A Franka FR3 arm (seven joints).
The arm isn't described. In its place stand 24 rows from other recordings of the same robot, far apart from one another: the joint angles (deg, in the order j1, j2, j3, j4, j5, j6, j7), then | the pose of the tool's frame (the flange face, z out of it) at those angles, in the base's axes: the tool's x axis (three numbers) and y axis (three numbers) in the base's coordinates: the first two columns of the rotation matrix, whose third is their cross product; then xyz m.
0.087, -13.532, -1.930, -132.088, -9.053, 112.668, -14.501 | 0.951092 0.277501 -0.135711 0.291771 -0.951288 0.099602 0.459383 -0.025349 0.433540
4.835, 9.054, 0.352, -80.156, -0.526, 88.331, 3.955 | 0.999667 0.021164 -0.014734 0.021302 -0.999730 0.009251 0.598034 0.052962 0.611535
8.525, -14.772, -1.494, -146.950, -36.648, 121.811, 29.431 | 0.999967 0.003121 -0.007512 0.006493 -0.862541 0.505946 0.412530 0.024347 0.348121
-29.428, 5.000, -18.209, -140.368, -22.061, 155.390, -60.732 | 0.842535 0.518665 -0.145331 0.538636 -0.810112 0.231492 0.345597 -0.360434 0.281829
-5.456, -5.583, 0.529, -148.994, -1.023, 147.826, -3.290 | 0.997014 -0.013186 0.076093 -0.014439 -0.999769 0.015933 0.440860 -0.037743 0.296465
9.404, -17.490, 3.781, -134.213, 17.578, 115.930, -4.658 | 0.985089 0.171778 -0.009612 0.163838 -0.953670 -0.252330 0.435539 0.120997 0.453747
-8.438, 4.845, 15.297, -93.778, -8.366, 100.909, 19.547 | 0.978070 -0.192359 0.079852 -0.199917 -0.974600 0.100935 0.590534 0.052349 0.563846
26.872, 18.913, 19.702, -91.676, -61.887, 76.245, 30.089 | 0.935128 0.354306 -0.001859 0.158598 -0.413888 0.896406 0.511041 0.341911 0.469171
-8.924, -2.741, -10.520, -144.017, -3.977, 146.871, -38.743 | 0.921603 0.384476 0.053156 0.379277 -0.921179 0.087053 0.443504 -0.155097 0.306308
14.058, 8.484, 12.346, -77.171, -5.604, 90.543, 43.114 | 0.949743 -0.293195 0.109655 -0.293646 -0.955834 -0.012384 0.547508 0.247632 0.647665
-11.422, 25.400, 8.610, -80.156, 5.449, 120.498, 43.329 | 0.637054 -0.766677 0.079800 -0.721364 -0.629463 -0.288806 0.712395 -0.050325 0.482187
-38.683, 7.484, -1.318, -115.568, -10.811, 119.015, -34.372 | 0.987936 -0.007469 -0.154682 0.006286 -0.996079 0.088242 0.431095 -0.373863 0.383154
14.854, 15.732, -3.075, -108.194, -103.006, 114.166, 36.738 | 0.777961 0.628262 0.007986 0.022069 -0.040026 0.998955 0.638819 0.074388 0.412280
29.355, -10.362, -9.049, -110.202, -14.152, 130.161, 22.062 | 0.843985 0.065821 0.532312 0.068720 -0.997532 0.014391 0.518046 0.177816 0.625662
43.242, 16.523, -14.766, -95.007, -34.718, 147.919, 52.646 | 0.687283 0.028655 0.725825 0.019246 -0.999589 0.021239 0.589963 0.354676 0.516444
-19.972, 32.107, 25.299, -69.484, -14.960, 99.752, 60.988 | 0.547286 -0.836289 0.033143 -0.836743 -0.547596 -0.000311 0.711144 -0.034445 0.476046
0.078, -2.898, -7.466, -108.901, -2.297, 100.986, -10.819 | 0.993351 0.068668 -0.092408 0.070332 -0.997413 0.014875 0.531634 -0.073596 0.511731
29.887, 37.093, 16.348, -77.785, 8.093, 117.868, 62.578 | 0.900241 -0.365644 -0.236369 -0.411135 -0.892583 -0.185104 0.533614 0.502156 0.362157
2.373, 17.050, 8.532, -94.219, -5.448, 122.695, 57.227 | 0.698359 -0.700541 0.146756 -0.685483 -0.713612 -0.144466 0.656960 0.112310 0.463012
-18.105, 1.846, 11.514, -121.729, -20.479, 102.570, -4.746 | 0.918919 0.050677 -0.391176 0.160763 -0.953725 0.254095 0.498144 -0.087923 0.375743
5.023, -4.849, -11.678, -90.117, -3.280, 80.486, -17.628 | 0.978610 0.183462 -0.093086 0.185380 -0.982590 0.012328 0.505873 -0.071105 0.653917
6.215, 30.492, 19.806, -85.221, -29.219, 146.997, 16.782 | 0.735975 0.365825 0.569661 0.359116 -0.924254 0.129576 0.683857 0.284220 0.442780
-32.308, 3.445, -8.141, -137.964, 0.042, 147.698, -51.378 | 0.979377 0.192146 0.062460 0.186125 -0.978295 0.091080 0.383844 -0.327479 0.298380
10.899, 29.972, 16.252, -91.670, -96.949, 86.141, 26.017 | 0.901552 0.425893 -0.076287 0.069693 0.031070 0.997085 0.662276 0.174834 0.398970
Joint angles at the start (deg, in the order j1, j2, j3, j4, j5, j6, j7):
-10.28 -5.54 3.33 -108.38 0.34 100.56 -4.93
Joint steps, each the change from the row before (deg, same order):
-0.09 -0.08 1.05 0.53 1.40 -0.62 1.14
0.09 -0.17 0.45 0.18 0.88 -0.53 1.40
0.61 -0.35 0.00 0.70 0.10 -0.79 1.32
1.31 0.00 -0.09 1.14 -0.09 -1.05 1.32
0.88 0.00 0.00 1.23 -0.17 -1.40 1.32
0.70 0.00 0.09 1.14 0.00 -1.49 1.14
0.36 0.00 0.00 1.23 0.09 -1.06 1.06
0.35 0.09 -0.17 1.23 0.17 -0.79 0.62
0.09 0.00 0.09 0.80 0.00 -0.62 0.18
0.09 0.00 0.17 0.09 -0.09 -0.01 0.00
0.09 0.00 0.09 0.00 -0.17 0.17 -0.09
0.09 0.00 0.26 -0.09 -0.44 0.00 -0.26
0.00 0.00 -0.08 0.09 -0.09 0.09 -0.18
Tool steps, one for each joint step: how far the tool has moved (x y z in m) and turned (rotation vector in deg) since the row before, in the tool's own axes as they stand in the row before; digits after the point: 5 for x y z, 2 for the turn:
0.00025 -0.01144 -0.00417 1.23 0.07 0.43
-0.00105 -0.00671 -0.00208 0.80 -0.16 1.00
-0.00178 -0.00631 -0.00757 0.04 0.24 0.68
-0.00052 -0.01145 -0.00750 -0.12 0.04 0.04
-0.00133 -0.00822 -0.00783 -0.20 -0.20 0.37
-0.00193 -0.00760 -0.00696 -0.05 -0.38 0.30
-0.00112 -0.00383 -0.00849 0.09 0.15 0.65
-0.00026 -0.00225 -0.00816 0.21 0.33 0.39
-0.00077 -0.00194 -0.00560 0.00 0.17 -0.04
-0.00018 -0.00231 -0.00062 -0.11 0.08 -0.27
0.00018 -0.00139 -0.00019 -0.17 0.18 -0.28
-0.00030 -0.00246 0.00088 -0.48 -0.07 -0.62
0.00030 0.00088 -0.00091 -0.07 0.19 -0.11

